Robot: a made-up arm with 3 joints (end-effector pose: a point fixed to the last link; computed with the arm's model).
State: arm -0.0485 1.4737 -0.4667
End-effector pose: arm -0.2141 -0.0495 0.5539 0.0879 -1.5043 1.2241
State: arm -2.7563 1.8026 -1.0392
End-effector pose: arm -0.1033 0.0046 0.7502 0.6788 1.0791 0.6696
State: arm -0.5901 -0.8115 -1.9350
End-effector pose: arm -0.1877 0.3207 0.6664 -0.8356 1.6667 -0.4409
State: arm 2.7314 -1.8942 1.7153
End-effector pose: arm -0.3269 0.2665 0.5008 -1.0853 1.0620 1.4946
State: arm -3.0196 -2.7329 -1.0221
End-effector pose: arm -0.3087 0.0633 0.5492 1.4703 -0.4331 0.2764
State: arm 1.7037 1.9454 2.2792
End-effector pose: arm 0.0168 -0.0077 0.7155 -1.3124 -0.4949 -1.8379
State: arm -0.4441 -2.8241 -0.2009
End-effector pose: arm 0.0911 0.1262 0.5843 -1.5272 1.0811 -2.0507
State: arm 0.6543 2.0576 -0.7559
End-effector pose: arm -0.0388 -0.0381 0.5819 -0.4687 -2.2837 1.8078
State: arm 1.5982 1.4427 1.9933
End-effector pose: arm 0.0459 -0.0193 0.5818 -1.2863 0.3160 -1.4992
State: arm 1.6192 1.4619 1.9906
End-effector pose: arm 0.0469 -0.0194 0.5895 -1.2662 0.2894 -1.5218
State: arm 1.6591 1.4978 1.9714
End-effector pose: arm 0.0479 -0.0200 0.6036 -1.2204 0.2551 -1.5665
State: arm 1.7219 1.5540 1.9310
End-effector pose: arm 0.0473 -0.0212 0.6255 -1.1393 0.2136 -1.6359
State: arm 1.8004 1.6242 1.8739
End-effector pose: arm 0.0429 -0.0228 0.6522 -1.0268 0.1707 -1.7178
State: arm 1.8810 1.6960 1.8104
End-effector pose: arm 0.0343 -0.0246 0.6783 -0.9000 0.1341 -1.7940
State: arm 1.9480 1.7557 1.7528
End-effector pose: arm 0.0242 -0.0263 0.6985 -0.7855 0.1099 -1.8500
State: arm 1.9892 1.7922 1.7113
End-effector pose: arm 0.0167 -0.0275 0.7099 -0.7088 0.1019 -1.8802
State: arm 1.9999 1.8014 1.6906
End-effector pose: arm 0.0147 -0.0281 0.7125 -0.6829 0.1102 -1.8864
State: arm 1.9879 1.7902 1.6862
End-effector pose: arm 0.0171 -0.0283 0.7088 -0.6962 0.1300 -1.8766
